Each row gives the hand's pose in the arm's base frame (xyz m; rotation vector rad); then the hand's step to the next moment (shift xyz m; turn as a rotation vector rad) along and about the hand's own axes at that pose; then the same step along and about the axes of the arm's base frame.
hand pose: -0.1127 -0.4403 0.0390 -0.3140 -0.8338 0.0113
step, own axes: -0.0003 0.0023 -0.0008 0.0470 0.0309 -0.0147
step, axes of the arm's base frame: 0.0006 0.0019 -0.0014 0.0459 0.0317 0.0163
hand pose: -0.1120 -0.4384 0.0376 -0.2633 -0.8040 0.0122
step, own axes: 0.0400 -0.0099 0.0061 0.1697 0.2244 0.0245
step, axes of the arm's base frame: 0.0226 -0.0038 0.0348 0.1205 0.2414 0.0834
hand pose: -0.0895 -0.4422 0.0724 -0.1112 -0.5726 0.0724
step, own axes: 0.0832 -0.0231 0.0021 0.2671 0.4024 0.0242
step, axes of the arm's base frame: 0.0695 -0.0145 0.0493 0.1957 0.4275 0.1131
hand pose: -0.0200 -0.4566 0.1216 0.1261 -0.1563 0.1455
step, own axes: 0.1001 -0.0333 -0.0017 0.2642 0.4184 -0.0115
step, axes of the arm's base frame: 0.1032 -0.0190 0.0110 0.1955 0.4477 0.0795
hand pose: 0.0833 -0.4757 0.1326 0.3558 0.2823 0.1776
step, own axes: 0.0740 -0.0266 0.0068 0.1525 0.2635 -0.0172
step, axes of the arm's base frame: 0.0752 -0.0104 -0.0214 0.1070 0.2821 0.0445
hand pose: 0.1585 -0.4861 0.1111 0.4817 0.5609 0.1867
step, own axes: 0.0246 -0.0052 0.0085 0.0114 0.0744 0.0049
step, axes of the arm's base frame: 0.0254 -0.0005 -0.0077 0.0092 0.0664 0.0345
